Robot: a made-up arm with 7 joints. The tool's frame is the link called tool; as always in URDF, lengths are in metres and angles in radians. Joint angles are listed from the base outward. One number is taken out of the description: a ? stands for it. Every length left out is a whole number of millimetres.
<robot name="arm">
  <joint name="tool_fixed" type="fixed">
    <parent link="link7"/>
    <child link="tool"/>
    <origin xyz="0.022 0.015 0" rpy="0.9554 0.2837 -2.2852"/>
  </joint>
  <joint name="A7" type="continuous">
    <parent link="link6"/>
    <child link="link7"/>
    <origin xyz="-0.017 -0.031 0" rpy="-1.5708 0 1.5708"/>
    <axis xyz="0 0 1"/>
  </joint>
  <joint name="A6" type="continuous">
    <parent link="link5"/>
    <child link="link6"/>
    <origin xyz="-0.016 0.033 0" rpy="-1.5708 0 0"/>
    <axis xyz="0 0 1"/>
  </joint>
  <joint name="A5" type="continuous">
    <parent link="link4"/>
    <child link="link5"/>
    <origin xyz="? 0.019 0" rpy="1.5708 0 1.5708"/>
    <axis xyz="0 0 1"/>
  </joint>
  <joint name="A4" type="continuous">
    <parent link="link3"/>
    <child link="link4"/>
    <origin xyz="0.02 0.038 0" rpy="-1.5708 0 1.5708"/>
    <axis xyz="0 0 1"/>
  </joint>
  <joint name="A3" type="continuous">
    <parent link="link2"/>
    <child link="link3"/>
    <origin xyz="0.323 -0.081 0" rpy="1.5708 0 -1.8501"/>
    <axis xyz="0 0 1"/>
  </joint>
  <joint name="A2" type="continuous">
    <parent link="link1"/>
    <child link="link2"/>
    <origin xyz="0.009 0.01 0" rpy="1.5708 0 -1.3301"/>
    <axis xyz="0 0 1"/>
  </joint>
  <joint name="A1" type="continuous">
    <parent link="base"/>
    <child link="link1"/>
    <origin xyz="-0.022 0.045 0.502" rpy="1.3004 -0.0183 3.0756"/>
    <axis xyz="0 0 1"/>
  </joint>
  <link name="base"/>
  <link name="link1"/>
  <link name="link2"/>
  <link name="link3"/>
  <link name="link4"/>
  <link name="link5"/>
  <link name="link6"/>
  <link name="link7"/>
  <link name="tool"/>
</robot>
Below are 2 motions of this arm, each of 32 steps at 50 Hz.
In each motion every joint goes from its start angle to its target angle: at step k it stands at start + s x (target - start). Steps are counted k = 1, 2, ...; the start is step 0. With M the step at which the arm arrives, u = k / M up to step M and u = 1 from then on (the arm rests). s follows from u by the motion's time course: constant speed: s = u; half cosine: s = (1 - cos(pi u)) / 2; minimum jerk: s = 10 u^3 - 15 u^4 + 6 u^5.
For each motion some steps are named. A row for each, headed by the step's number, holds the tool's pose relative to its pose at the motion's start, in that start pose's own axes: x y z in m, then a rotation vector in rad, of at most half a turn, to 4 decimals.
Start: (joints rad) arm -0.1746 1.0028 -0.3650 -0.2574 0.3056 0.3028 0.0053
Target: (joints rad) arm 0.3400 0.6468 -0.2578 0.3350 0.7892 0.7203 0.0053
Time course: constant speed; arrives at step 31
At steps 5, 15, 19, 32:
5: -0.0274 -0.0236 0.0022 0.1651 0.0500 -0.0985
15: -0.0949 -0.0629 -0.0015 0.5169 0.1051 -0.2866
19: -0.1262 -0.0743 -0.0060 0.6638 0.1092 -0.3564
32: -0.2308 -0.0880 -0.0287 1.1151 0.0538 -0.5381

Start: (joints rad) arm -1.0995 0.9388 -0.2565 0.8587 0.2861 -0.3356 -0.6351
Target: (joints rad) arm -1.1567 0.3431 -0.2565 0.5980 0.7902 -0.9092 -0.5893
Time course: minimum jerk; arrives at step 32
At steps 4, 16, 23, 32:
4: -0.0002 0.0002 0.0045 -0.0025 -0.0140 0.0118
16: -0.0224 0.0212 0.1337 -0.1075 -0.4085 0.3934
23: -0.0552 0.0536 0.2171 -0.2095 -0.6621 0.7063
32: -0.0708 0.0691 0.2453 -0.2510 -0.7491 0.8323

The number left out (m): 0.136
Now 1 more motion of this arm.
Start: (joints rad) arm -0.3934 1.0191 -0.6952 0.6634 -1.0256 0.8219 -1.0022
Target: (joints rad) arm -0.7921 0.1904 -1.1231 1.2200 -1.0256 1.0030 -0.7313
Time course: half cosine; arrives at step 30
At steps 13, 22, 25, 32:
13: 0.0628 -0.0221 0.1317 0.0933 0.0824 -0.1354
22: 0.0746 -0.0752 0.2882 0.2898 0.2367 -0.1533
25: 0.0698 -0.0915 0.3214 0.3396 0.2769 -0.1342
32: 0.0653 -0.1034 0.3431 0.3735 0.3048 -0.1161

